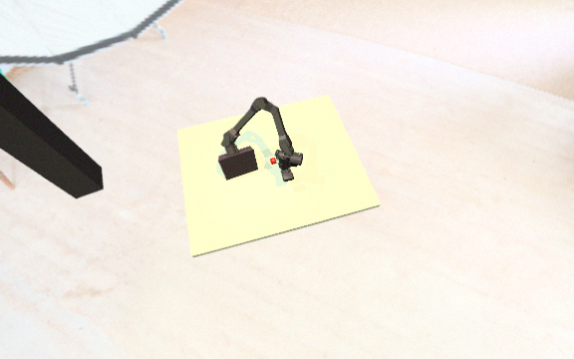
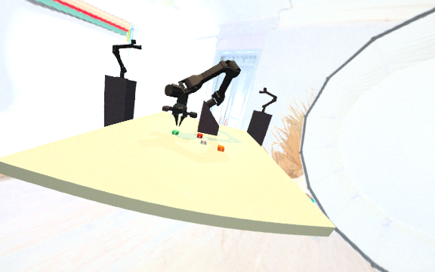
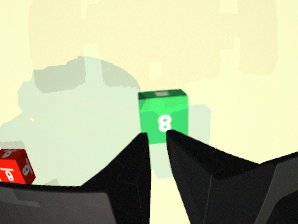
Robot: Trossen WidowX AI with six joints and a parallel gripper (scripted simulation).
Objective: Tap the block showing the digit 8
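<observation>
Now: the green block 4 cm below my gripper tip and 1 cm to the right of it. Also, from my gripper tip: red block (14 cm to the left, 4 cm below, 3 cm behind); grey block (16 cm to the left, 6 cm ahead, 4 cm below); orange block (25 cm to the left, 12 cm ahead, 4 cm below).
</observation>
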